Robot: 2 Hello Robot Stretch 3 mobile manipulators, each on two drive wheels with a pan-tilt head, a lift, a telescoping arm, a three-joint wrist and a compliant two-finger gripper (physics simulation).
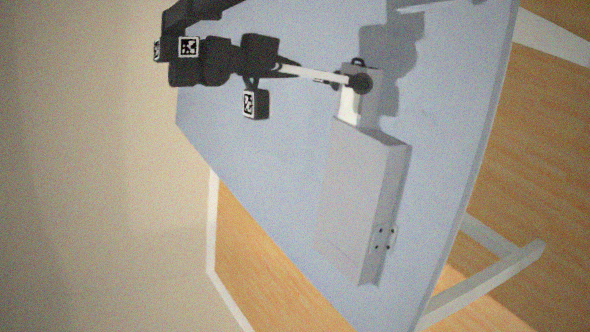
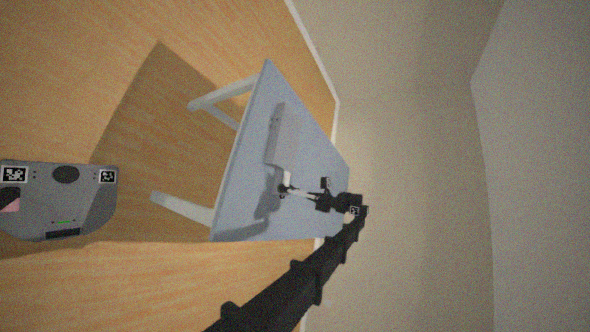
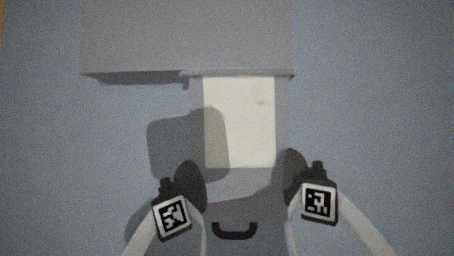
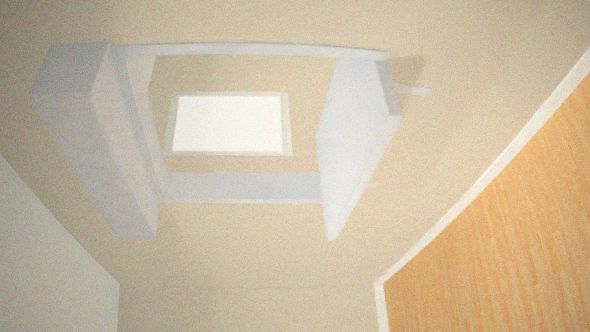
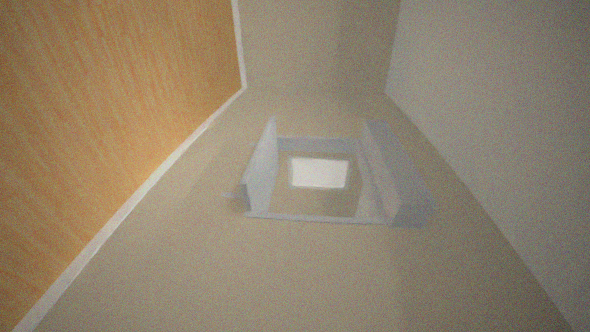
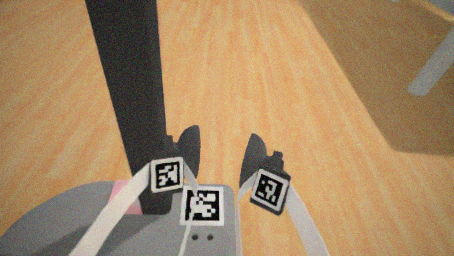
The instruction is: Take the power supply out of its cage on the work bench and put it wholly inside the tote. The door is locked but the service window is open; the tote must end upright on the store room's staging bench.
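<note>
The grey cage [image 1: 350,190] [image 2: 291,137] [image 3: 190,35] lies on the blue-grey work bench [image 1: 250,150] [image 2: 305,220] [image 3: 375,110]. The power supply [image 1: 348,107] [image 2: 286,178] [image 3: 240,120], grey with a white label and a black handle, sticks partly out of the cage's end. The rest of it is hidden inside. My r1 gripper [image 1: 348,81] [image 3: 242,180] points down over its protruding part, fingers apart near its two long edges; no firm contact shows. My r2 gripper [image 6: 221,160] is open and empty above the floor. The tote does not show.
A pale blue window frame [image 4: 245,48] [image 5: 320,219] stands in the wall, with thick ledges at its sides and a bright panel [image 4: 227,123] [image 5: 320,173] seen through it. A grey robot base [image 2: 65,200] is on the floor beside the bench. Another base [image 6: 210,242] and black mast [image 6: 132,90] are near r2's gripper.
</note>
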